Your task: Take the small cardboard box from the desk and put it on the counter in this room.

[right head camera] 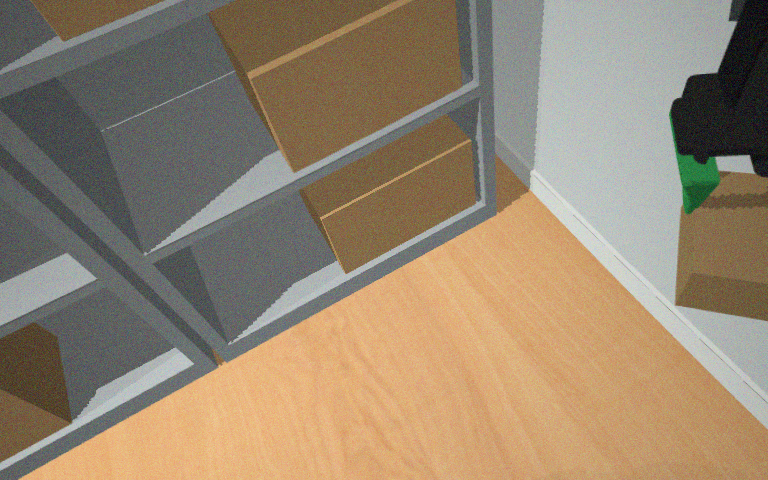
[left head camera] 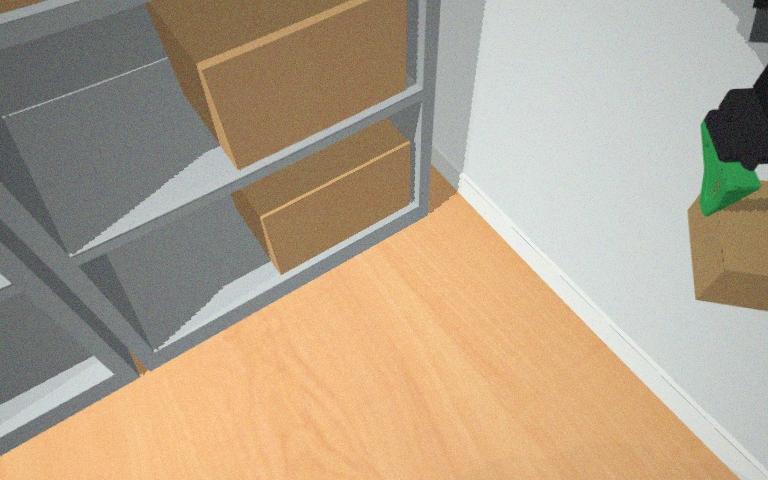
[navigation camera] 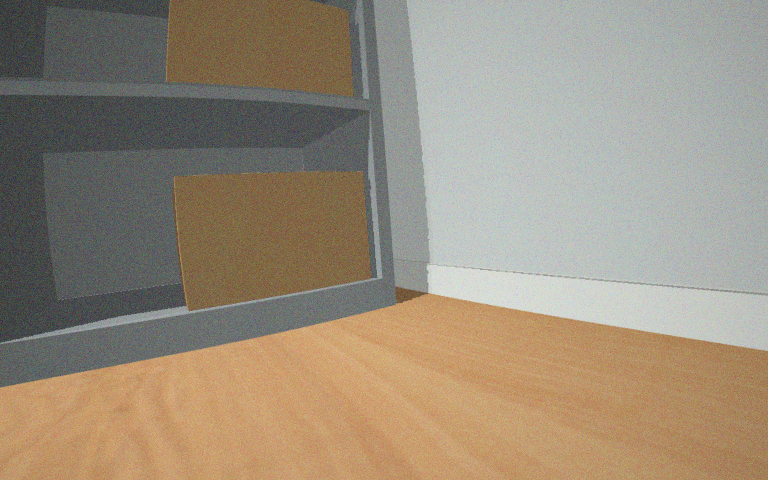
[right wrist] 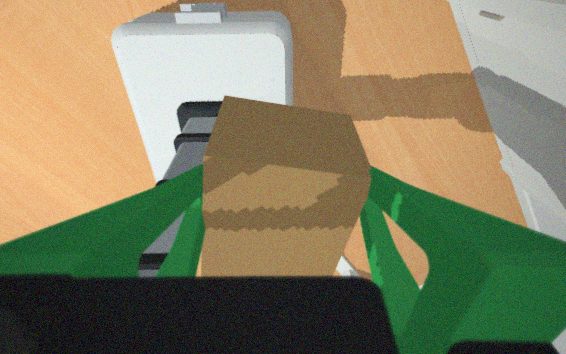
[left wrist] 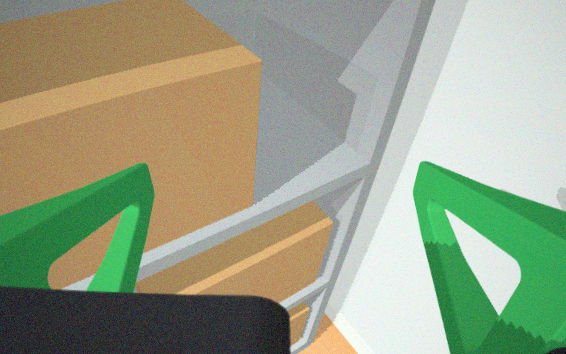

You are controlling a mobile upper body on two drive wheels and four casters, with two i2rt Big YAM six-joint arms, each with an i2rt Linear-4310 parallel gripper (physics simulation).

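Frame: origin at the left arm's base, x ahead, y left, z up, level; centimetres.
Seen in the pictures: left gripper, fingertip midpoint: [left wrist: 283,177]; right gripper, fingertip midpoint: [right head camera: 738,206] [left head camera: 747,209] [right wrist: 283,177].
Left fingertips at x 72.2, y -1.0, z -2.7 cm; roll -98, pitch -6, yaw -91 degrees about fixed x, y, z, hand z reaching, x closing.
A point is followed by its place in that frame.
The small cardboard box [left head camera: 730,249] @(x 35.1, y -42.3, z -30.1 cm) [right head camera: 719,243] @(x 35.7, y -43.4, z -30.1 cm) [right wrist: 280,200] @(x 40.1, y -45.6, z -29.9 cm) is held off the floor between the green fingers of my right gripper [right wrist: 283,177] @(x 40.0, y -45.7, z -31.6 cm). In both head camera views the box shows at the right edge, partly cut off, below a green finger and in front of the white wall. My right gripper is shut on it. My left gripper [left wrist: 283,177] @(x 72.2, y -1.0, z -2.7 cm) is open with nothing between its fingertips; the shelf and wall show behind it. The desk and the counter do not show in these views.
A grey shelf unit [left head camera: 431,113] @(x 120.6, y -25.7, z -97.1 cm) [right head camera: 487,113] @(x 119.9, y -24.8, z -97.5 cm) [navigation camera: 382,169] @(x 120.3, y -25.3, z -106.1 cm) with large cardboard boxes [left head camera: 317,79] @(x 106.1, y -0.6, z -73.3 cm) [right head camera: 368,84] @(x 106.3, y -0.9, z -74.3 cm) [navigation camera: 271,237] stands at the left, beside a white wall [left head camera: 594,113] @(x 101.0, y -57.8, z -79.6 cm) [navigation camera: 594,141] @(x 90.3, y -65.1, z -106.0 cm). The robot's white base [right wrist: 220,65] @(x 21.4, y -27.3, z -115.0 cm) stands on the wooden floor [right wrist: 60,125] @(x -9.4, y 47.5, z -141.0 cm).
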